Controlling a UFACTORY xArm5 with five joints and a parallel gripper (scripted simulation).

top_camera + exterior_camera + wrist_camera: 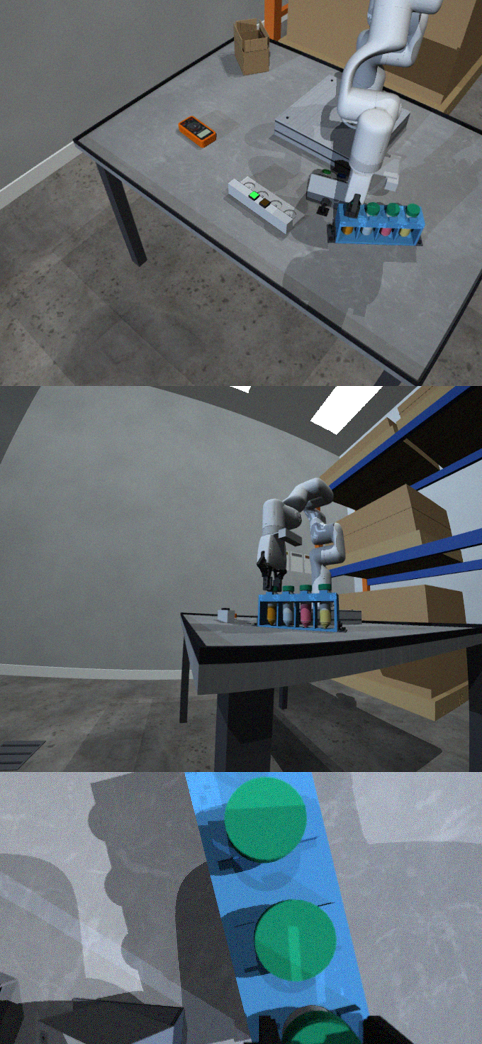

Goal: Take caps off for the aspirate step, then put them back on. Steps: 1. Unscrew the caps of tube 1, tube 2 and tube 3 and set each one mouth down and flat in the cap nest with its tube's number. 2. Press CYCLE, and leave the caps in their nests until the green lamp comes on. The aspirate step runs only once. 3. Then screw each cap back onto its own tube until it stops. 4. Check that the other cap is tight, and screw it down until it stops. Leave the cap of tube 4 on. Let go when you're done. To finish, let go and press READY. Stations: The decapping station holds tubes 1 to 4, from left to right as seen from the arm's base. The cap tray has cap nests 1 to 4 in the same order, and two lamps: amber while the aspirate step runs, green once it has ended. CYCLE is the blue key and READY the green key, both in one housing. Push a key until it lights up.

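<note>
My hand is 3 cm past the threaded neck, 4 cm to the right of it and 1 cm above it. Round my hand: green key (11 cm behind, 14 cm to the right, 6 cm below); then blue key (12 cm behind, 10 cm to the right, 6 cm below); then key housing (10 cm behind, 12 cm to the right, 7 cm below).
</note>
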